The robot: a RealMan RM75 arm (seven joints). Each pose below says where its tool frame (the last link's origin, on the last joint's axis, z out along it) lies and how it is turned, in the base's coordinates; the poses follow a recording.
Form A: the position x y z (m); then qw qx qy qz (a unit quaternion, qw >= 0).
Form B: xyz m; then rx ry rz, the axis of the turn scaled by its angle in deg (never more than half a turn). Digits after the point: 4 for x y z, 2 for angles.
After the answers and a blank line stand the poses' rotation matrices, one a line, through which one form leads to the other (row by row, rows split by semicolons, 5 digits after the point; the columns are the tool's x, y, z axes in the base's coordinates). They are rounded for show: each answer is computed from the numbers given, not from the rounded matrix.
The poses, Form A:
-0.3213 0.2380 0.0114 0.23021 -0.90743 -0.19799 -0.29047
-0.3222 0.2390 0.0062 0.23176 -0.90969 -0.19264 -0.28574
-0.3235 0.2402 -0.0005 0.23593 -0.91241 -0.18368 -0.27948
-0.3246 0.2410 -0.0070 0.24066 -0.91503 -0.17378 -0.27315
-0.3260 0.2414 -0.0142 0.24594 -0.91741 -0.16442 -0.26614
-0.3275 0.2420 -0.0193 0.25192 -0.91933 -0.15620 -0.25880
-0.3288 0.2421 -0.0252 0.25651 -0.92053 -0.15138 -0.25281
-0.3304 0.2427 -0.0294 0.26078 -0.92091 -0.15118 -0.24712
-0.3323 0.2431 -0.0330 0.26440 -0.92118 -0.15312 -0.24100
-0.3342 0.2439 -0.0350 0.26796 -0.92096 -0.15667 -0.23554
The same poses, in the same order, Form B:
-0.3213 0.2380 0.0114 -143.02 -31.21 -45.78
-0.3222 0.2390 0.0062 -143.26 -30.34 -45.00
-0.3235 0.2402 -0.0005 -143.38 -28.86 -43.92
-0.3246 0.2410 -0.0070 -143.44 -27.24 -42.82
-0.3260 0.2414 -0.0142 -143.42 -25.70 -41.60
-0.3275 0.2420 -0.0193 -143.27 -24.34 -40.33
-0.3288 0.2421 -0.0252 -143.12 -23.54 -39.31
-0.3304 0.2427 -0.0294 -142.87 -23.45 -38.34
-0.3323 0.2431 -0.0330 -142.64 -23.71 -37.32
-0.3342 0.2439 -0.0350 -142.35 -24.22 -36.41

0.75285 0.49306 0.43600; 0.22559 -0.81561 0.53282; 0.61832 -0.30278 -0.72526
0.76249 0.48293 0.43057; 0.21804 -0.81836 0.53175; 0.60916 -0.31157 -0.72928
0.77631 0.46706 0.42333; 0.20331 -0.82120 0.53320; 0.59667 -0.32786 -0.73246
0.79038 0.44950 0.41623; 0.18655 -0.82377 0.53535; 0.58352 -0.34548 -0.73495
0.80427 0.43259 0.40745; 0.17077 -0.82496 0.53878; 0.56920 -0.36374 -0.73736
0.81725 0.41759 0.39714; 0.15680 -0.82428 0.54404; 0.55454 -0.38234 -0.73912
0.82634 0.40840 0.38778; 0.14900 -0.82257 0.54879; 0.54310 -0.39571 -0.74058
0.83215 0.40733 0.37630; 0.14956 -0.81828 0.55503; 0.53400 -0.40559 -0.74185
0.83695 0.40954 0.36304; 0.15466 -0.81330 0.56092; 0.52498 -0.41331 -0.74402
0.83995 0.41481 0.34989; 0.16234 -0.80730 0.56737; 0.51781 -0.41976 -0.74544

